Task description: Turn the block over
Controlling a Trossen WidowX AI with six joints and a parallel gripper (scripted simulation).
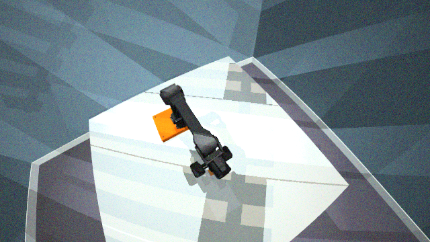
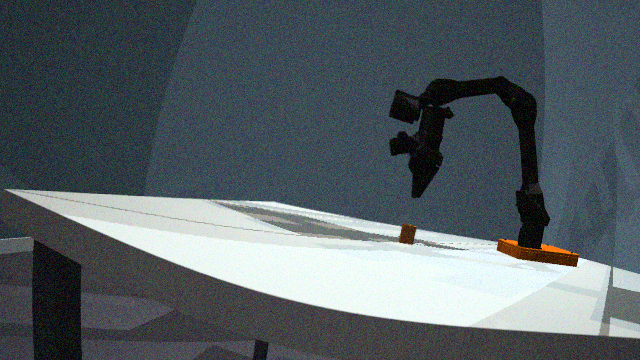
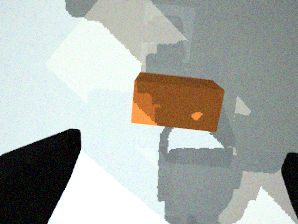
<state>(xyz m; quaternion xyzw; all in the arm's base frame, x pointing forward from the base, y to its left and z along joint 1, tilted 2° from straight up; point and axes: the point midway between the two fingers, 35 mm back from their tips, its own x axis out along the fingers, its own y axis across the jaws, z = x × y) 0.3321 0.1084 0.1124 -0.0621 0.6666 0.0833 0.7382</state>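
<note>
The orange block is 10 mm behind my gripper tip and 80 mm below it.
</note>
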